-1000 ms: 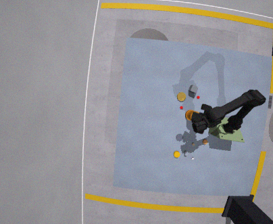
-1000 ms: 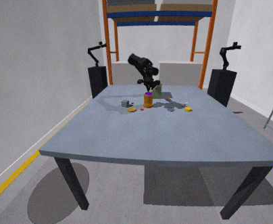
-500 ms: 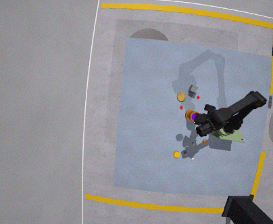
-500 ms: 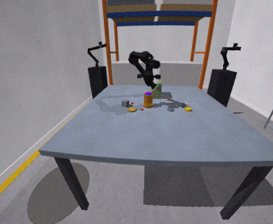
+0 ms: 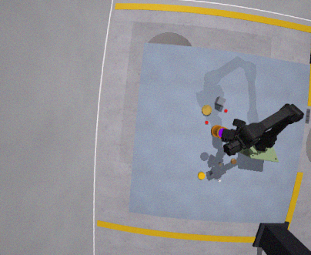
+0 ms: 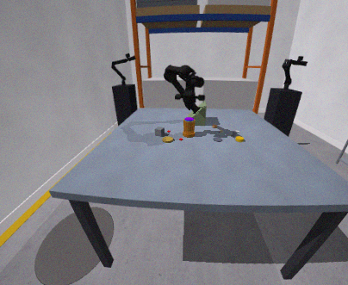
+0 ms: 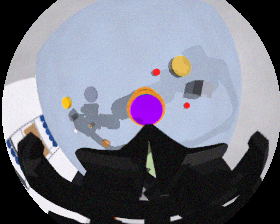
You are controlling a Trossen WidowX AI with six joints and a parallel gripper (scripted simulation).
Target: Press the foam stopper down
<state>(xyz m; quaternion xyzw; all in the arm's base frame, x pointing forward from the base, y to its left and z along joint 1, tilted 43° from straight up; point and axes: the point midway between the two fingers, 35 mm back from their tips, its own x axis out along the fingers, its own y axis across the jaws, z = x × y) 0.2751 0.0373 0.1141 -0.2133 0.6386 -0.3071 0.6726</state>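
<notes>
The purple foam stopper is 100 mm below my hand. Round my hand: grey disc: 210 mm below, 200 mm to the left, 50 mm ahead; grey cube: 200 mm to the right, 190 mm below, 20 mm ahead; small piece: 210 mm below, 200 mm to the left, 170 mm behind.
</notes>
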